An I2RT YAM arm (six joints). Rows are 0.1 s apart.
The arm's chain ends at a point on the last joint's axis. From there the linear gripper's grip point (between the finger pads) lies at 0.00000 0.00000 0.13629 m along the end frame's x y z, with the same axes.
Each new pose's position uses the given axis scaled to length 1; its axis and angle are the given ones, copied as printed.
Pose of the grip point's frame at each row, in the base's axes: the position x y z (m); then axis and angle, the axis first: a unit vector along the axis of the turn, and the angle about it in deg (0 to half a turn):
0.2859, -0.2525, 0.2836, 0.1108, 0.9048, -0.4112, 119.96
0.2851, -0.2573, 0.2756, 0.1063, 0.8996, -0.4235, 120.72
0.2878, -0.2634, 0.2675, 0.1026, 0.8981, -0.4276, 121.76
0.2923, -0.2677, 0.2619, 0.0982, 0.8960, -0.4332, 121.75
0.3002, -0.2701, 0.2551, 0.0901, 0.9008, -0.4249, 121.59
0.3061, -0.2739, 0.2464, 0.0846, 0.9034, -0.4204, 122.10
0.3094, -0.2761, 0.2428, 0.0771, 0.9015, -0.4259, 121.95
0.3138, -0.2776, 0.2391, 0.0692, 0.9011, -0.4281, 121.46
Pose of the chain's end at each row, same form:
0.1884, -0.1634, 0.3171, 0.1108, 0.9048, -0.4112, 119.96
0.1890, -0.1664, 0.3083, 0.1063, 0.8996, -0.4235, 120.72
0.1929, -0.1716, 0.3012, 0.1026, 0.8981, -0.4276, 121.76
0.1973, -0.1756, 0.2946, 0.0982, 0.8960, -0.4332, 121.75
0.2036, -0.1802, 0.2890, 0.0901, 0.9008, -0.4249, 121.59
0.2092, -0.1849, 0.2819, 0.0846, 0.9034, -0.4204, 122.10
0.2120, -0.1872, 0.2771, 0.0771, 0.9015, -0.4259, 121.95
0.2152, -0.1895, 0.2722, 0.0692, 0.9011, -0.4281, 121.46

